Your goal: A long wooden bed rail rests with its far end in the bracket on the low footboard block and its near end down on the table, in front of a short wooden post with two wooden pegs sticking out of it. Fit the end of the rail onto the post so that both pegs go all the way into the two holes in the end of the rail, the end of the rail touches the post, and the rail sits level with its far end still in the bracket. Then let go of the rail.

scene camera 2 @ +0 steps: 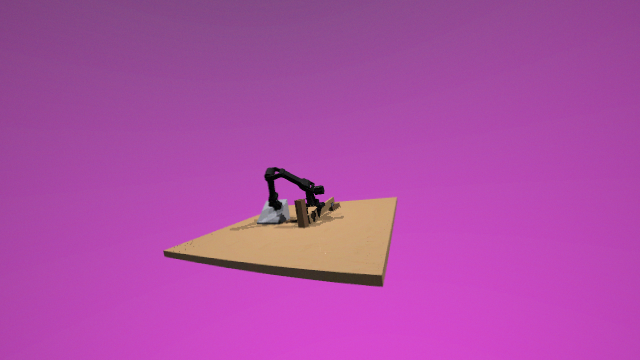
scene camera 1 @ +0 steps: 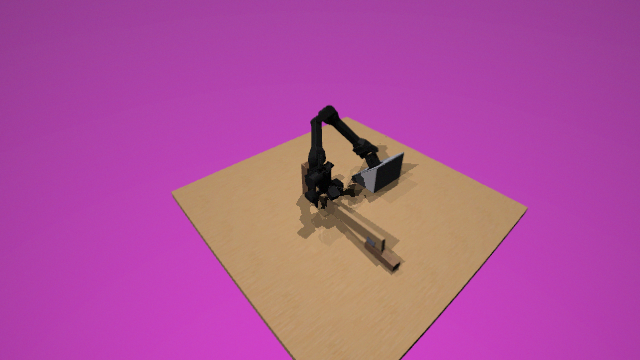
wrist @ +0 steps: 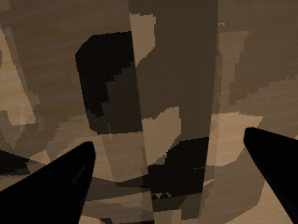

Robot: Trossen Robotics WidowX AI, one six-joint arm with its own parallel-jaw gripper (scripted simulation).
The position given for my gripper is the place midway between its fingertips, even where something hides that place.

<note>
My gripper [wrist: 171,142] is open, holding nothing. I also see a long wooden rail [wrist: 175,55].
</note>
